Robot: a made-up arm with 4 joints. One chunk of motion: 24 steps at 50 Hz.
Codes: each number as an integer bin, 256 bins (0 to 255) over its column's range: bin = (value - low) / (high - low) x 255, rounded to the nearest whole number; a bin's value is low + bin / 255 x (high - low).
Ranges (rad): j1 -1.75..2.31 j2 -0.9..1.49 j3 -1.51..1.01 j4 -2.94..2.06
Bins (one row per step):
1: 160 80 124 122
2: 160 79 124 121
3: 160 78 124 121
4: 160 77 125 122
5: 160 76 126 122
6: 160 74 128 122
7: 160 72 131 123
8: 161 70 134 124
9: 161 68 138 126
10: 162 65 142 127
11: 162 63 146 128
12: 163 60 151 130
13: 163 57 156 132
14: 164 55 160 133
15: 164 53 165 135
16: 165 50 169 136
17: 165 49 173 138
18: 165 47 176 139
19: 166 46 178 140
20: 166 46 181 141
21: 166 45 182 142
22: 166 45 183 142
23: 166 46 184 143
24: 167 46 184 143
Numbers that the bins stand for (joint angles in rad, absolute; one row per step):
1: 0.7975 -0.1502 -0.2846 -0.5478
2: 0.7975 -0.1596 -0.2846 -0.5675
3: 0.7975 -0.1689 -0.2846 -0.5675
4: 0.7975 -0.1783 -0.2747 -0.5478
5: 0.7975 -0.1877 -0.2648 -0.5478
6: 0.7975 -0.2064 -0.2451 -0.5478
7: 0.7975 -0.2252 -0.2154 -0.5282
8: 0.8134 -0.2439 -0.1858 -0.5086
9: 0.8134 -0.2627 -0.1462 -0.4694
10: 0.8293 -0.2908 -0.1067 -0.4498
11: 0.8293 -0.3095 -0.0672 -0.4302
12: 0.8452 -0.3376 -0.0178 -0.3910
13: 0.8452 -0.3658 0.0316 -0.3518
14: 0.8611 -0.3845 0.0712 -0.3322
15: 0.8611 -0.4033 0.1206 -0.2929
16: 0.8771 -0.4314 0.1601 -0.2733
17: 0.8771 -0.4407 0.1996 -0.2341
18: 0.8771 -0.4595 0.2293 -0.2145
19: 0.8930 -0.4689 0.2491 -0.1949
20: 0.8930 -0.4689 0.2787 -0.1753
21: 0.8930 -0.4782 0.2886 -0.1557
22: 0.8930 -0.4782 0.2985 -0.1557
23: 0.8930 -0.4689 0.3084 -0.1361
24: 0.9089 -0.4689 0.3084 -0.1361

